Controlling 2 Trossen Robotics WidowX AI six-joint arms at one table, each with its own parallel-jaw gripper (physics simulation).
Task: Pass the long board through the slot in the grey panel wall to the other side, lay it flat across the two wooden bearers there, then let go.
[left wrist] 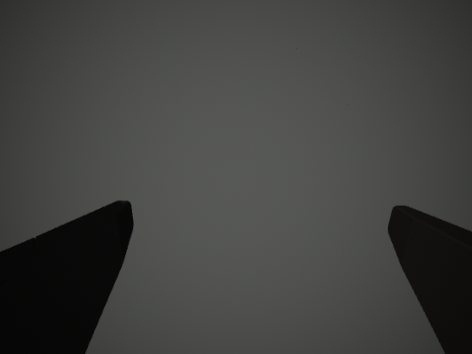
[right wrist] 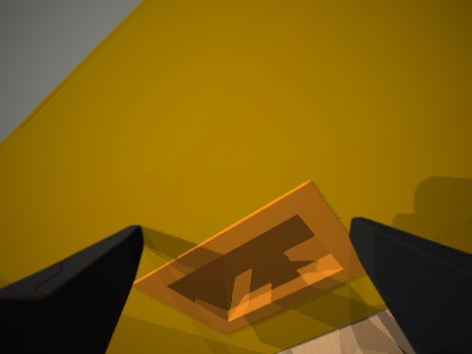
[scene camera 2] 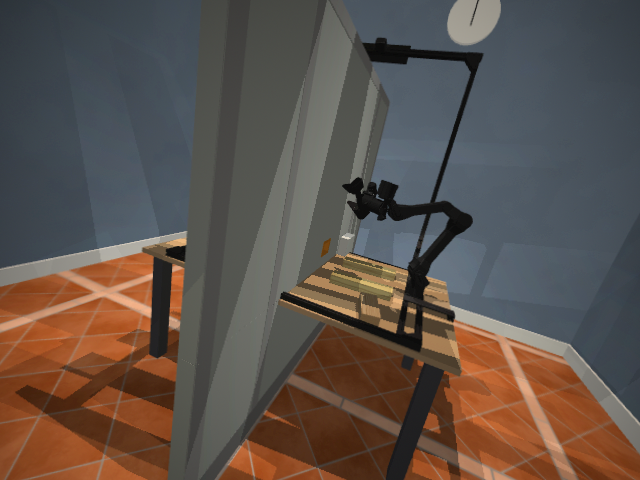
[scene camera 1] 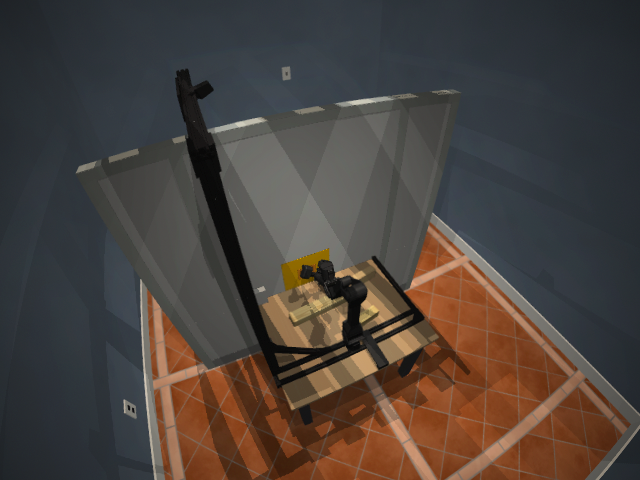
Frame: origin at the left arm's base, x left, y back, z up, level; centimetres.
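Seen in the pictures: left gripper, between the fingertips: [left wrist: 263, 216] [scene camera 2: 345, 193]; right gripper, between the fingertips: [right wrist: 248, 231] [scene camera 1: 309, 266]; left arm's base, origin of its link: [scene camera 2: 414, 294]; right arm's base, origin of its link: [scene camera 1: 352, 344].
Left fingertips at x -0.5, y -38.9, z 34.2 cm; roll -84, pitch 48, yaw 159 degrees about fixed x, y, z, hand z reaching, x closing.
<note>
Offsets run from my left fingertips to a thing's top centre. Level surfaces: height alone.
The grey panel wall [scene camera 1: 310, 180] [scene camera 2: 237, 258] [left wrist: 250, 110] [right wrist: 45, 45] divides the two tables. Its slot has an orange frame {dz -23.1, dx -3.3, dy -6.9 cm} [scene camera 2: 325, 247] [right wrist: 306, 197], set in a yellow plate [scene camera 1: 291, 272] [right wrist: 240, 100] on the right arm's side. My left gripper [scene camera 2: 346, 195] [left wrist: 263, 216] is open and empty, raised above table height and facing the wall. My right gripper [right wrist: 248, 231] is open and empty, with the slot ahead between its fingers. Two pale bars {dz -32.3, dx -14.3, dy +16.3 cm} [scene camera 2: 374, 270] {dz -32.3, dx +8.8, dy +17.5 cm} [scene camera 2: 361, 285] lie roughly parallel on the left arm's table. I cannot tell the long board for certain in these views.
On the right arm's table {dz -36.1 cm} [scene camera 1: 310, 392], a pale bar {dz -32.2, dx -4.3, dy -27.3 cm} [scene camera 1: 305, 314] lies near the arm, and part of another {dz -31.7, dx +11.8, dy -42.8 cm} [scene camera 1: 371, 313] shows beside the arm. A wood-coloured piece {dz -32.3, dx +26.8, dy +24.3 cm} [scene camera 2: 370, 305] lies near the bars on the left arm's table [scene camera 2: 439, 341]. Black rails and posts edge both tables.
</note>
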